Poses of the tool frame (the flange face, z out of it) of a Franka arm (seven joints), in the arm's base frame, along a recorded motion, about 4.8 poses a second.
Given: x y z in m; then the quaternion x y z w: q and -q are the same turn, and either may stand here.
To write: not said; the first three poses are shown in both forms.
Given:
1: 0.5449 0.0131 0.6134 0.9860 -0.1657 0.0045 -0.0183
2: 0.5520 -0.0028 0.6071 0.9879 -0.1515 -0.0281 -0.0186
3: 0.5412 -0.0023 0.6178 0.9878 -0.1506 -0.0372 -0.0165
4: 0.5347 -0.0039 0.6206 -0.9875 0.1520 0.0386 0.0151
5: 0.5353 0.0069 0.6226 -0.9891 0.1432 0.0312 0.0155
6: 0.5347 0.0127 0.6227 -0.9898 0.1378 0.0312 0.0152
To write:
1: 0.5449 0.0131 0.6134 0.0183 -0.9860 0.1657 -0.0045
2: 0.5520 -0.0028 0.6071 0.0186 -0.9879 0.1515 0.0281
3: 0.5412 -0.0023 0.6178 0.0165 -0.9878 0.1506 0.0372
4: 0.5347 -0.0039 0.6206 0.0151 -0.9875 0.1520 0.0386
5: 0.5353 0.0069 0.6226 0.0155 -0.9891 0.1432 0.0312
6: 0.5347 0.0127 0.6227 0.0152 -0.9898 0.1378 0.0312
